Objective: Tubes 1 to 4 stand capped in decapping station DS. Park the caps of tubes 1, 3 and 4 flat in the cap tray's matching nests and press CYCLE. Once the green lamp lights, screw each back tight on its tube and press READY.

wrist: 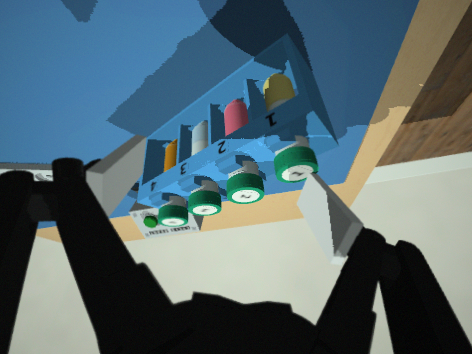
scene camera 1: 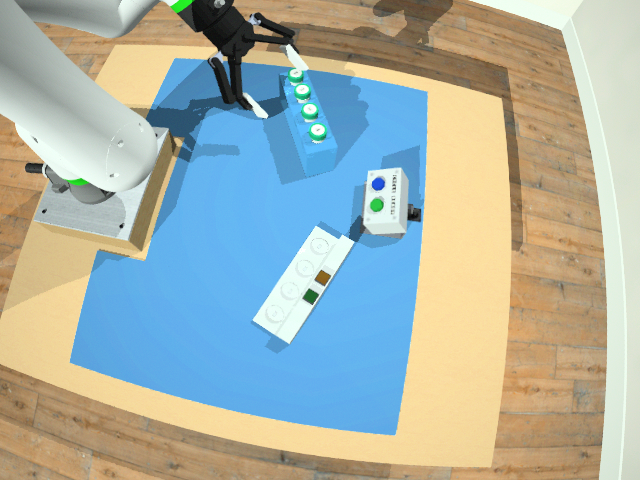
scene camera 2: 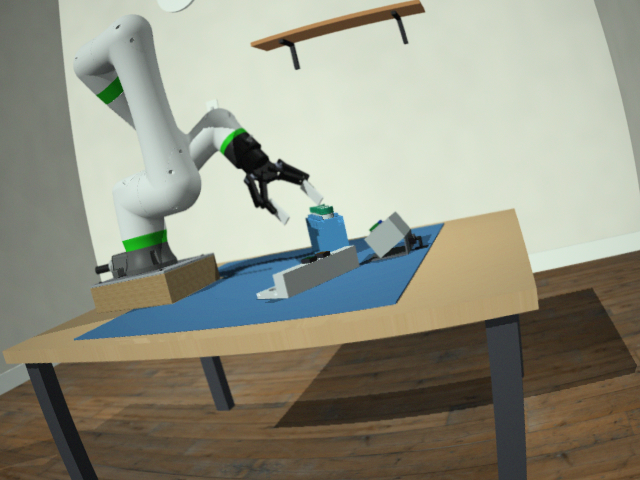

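Seen in the pictures: gripper, fingertip midpoint: [wrist: 227, 172] [scene camera 1: 283, 91] [scene camera 2: 304, 211]; arm's base, origin of the base link: [scene camera 2: 152, 269].
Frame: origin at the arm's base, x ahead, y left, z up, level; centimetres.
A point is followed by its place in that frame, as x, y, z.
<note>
Blue station DS [scene camera 1: 320, 159] {46.7, 7.8, -0.8} [scene camera 2: 329, 233] {46.0, 7.5, -0.7} holds four tubes with green-rimmed white caps: cap 1 [scene camera 1: 295, 75] {39.4, 24.3, 5.2} [wrist: 296, 162] {37.7, 25.1, 5.2}, cap 2 [scene camera 1: 302, 91] {41.5, 19.7, 5.5} [wrist: 245, 187] {39.8, 20.7, 5.4}, cap 3 [scene camera 1: 309, 111] {43.5, 14.9, 5.3} [wrist: 204, 198] {41.9, 16.1, 4.7} and cap 4 [scene camera 1: 317, 131] {45.6, 10.3, 5.2} [wrist: 172, 214] {44.1, 11.5, 4.9}. My gripper [scene camera 1: 285, 91] {37.7, 19.7, 4.9} [scene camera 2: 303, 212] {37.7, 19.7, 4.9} [wrist: 227, 172] {37.7, 19.7, 4.9} is open and empty, tilted over the station's cap 1 end. In the wrist view one fingertip overlaps cap 1's edge; contact cannot be told. White cap tray [scene camera 1: 286, 330] {44.5, -25.5, -2.4} [scene camera 2: 320, 271] {49.6, -18.7, -4.6} has empty nests. Its green lamp [scene camera 1: 310, 296] {47.9, -19.0, -1.6} looks dark. Control box [scene camera 1: 385, 222] {60.0, -4.2, 0.1} [scene camera 2: 387, 235] {61.3, -4.3, -2.1} [wrist: 192, 227] {61.4, 6.0, 0.9} has blue [scene camera 1: 378, 183] {58.3, 3.6, 0.1} and green [scene camera 1: 376, 205] {58.1, -1.0, 0.1} buttons.
An amber lamp [scene camera 1: 323, 277] {49.8, -15.4, -1.5} sits beside the green lamp on the tray. The blue mat [scene camera 1: 206, 335] {29.3, -28.4, -6.9} [scene camera 2: 206, 315] {30.3, -32.4, -6.9} lies on the wooden table [scene camera 1: 454, 310] {77.0, -18.0, -7.2} [scene camera 2: 475, 268] {79.5, -29.8, -7.2}. The robot's base plate [scene camera 1: 93, 222] {2.8, -11.2, 0.4} stands at the left. A wall shelf [scene camera 2: 336, 25] hangs behind.
</note>
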